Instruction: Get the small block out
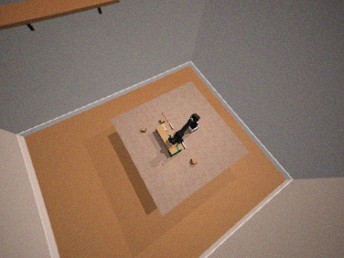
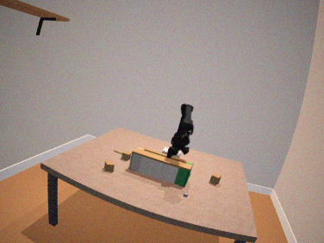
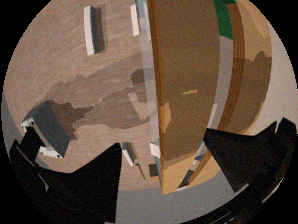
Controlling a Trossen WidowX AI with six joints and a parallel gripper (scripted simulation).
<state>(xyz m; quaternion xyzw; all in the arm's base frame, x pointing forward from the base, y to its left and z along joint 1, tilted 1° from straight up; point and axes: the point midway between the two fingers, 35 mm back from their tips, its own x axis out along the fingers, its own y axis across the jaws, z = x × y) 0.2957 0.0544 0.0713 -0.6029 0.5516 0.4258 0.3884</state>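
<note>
Now: gripper tip 30 mm short of the box, 20 mm to the left of it and 50 mm above it. The rest, counted from my gripper tip: tiny pale piece 240 mm ahead, 220 mm to the left, 100 mm below; then thin stick 40 mm behind, 340 mm to the right, 110 mm below.
</note>
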